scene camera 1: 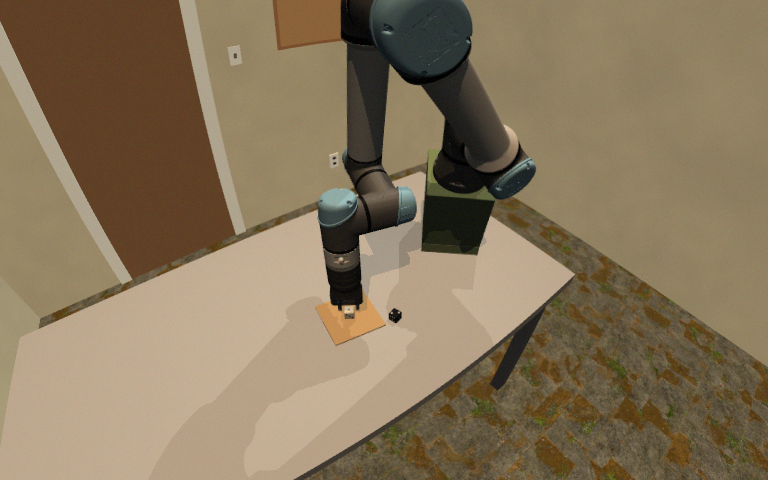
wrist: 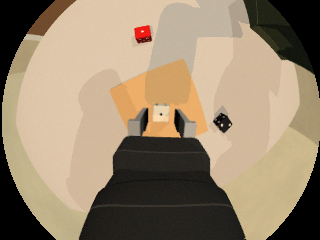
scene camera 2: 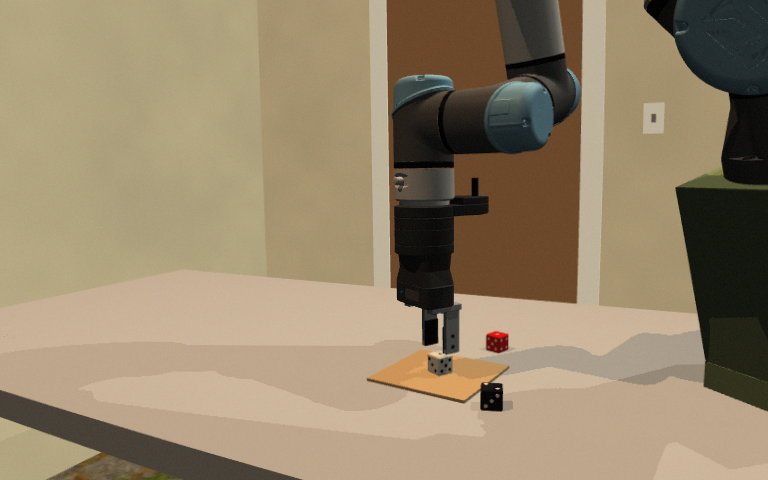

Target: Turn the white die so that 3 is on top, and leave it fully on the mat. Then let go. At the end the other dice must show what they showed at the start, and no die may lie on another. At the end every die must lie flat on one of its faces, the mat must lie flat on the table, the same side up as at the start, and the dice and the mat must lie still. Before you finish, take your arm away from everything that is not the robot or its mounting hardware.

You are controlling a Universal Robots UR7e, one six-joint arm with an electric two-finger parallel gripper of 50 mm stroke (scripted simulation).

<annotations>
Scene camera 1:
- my gripper: 348, 307
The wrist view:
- my gripper: 161, 115
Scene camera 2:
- my gripper: 440, 348
</annotations>
